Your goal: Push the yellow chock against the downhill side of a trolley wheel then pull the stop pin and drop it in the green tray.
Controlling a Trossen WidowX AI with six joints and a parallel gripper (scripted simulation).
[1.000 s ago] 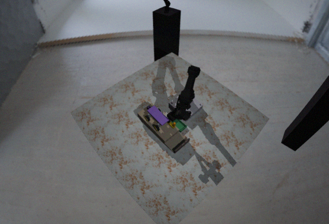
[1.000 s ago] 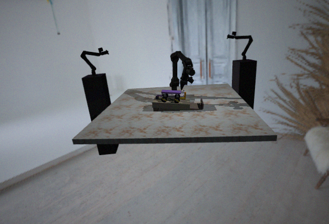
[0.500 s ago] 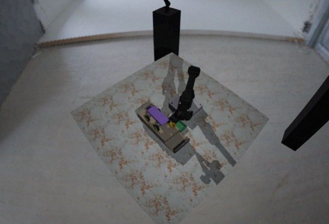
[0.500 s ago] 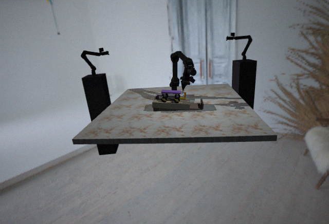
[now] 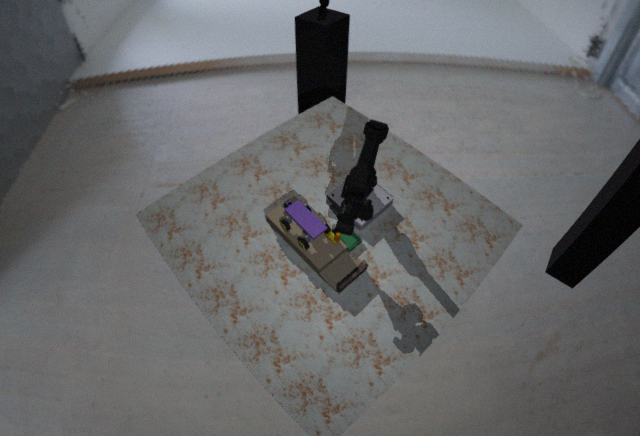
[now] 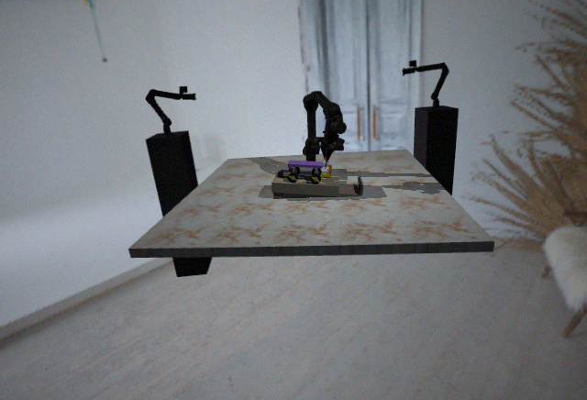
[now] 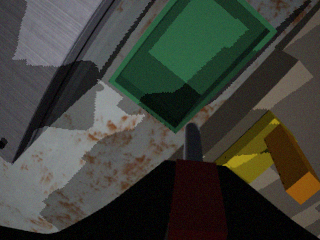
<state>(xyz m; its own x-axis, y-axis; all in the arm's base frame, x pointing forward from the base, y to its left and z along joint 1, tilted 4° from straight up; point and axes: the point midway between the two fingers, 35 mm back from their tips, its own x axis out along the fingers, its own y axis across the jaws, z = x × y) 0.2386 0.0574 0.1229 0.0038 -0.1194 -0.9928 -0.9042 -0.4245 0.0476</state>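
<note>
Right now the red-headed stop pin is right at my gripper tip. The rest, counted from my gripper tip: yellow chock: 50 mm ahead, 10 mm to the right, 50 mm below; then green tray: 20 mm behind, 140 mm below; then purple-topped trolley: 90 mm ahead, 120 mm to the right, 30 mm below.
</note>
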